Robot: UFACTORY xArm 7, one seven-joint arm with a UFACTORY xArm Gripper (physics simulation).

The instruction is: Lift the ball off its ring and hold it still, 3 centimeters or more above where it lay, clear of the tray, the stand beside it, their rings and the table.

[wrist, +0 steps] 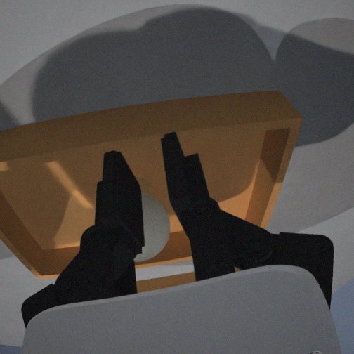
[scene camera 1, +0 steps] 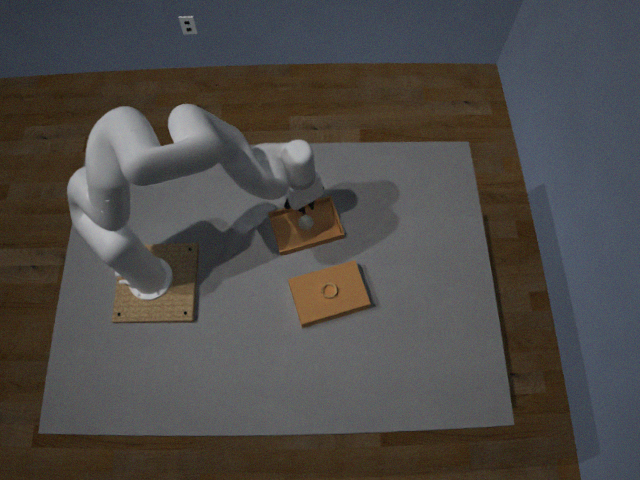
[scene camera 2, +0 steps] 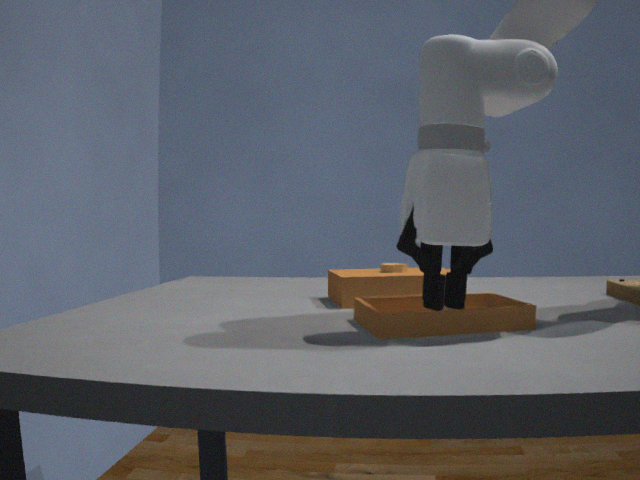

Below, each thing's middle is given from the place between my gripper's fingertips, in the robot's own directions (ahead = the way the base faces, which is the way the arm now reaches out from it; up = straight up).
I see the pale ball (wrist: 156, 226) 50 mm to the right of my hand. Also, from my hand: orange tray (scene camera 2: 397, 316): 50 mm to the right, 10 mm below; orange stand (scene camera 1: 337, 291): 260 mm to the right, 40 mm ahead.
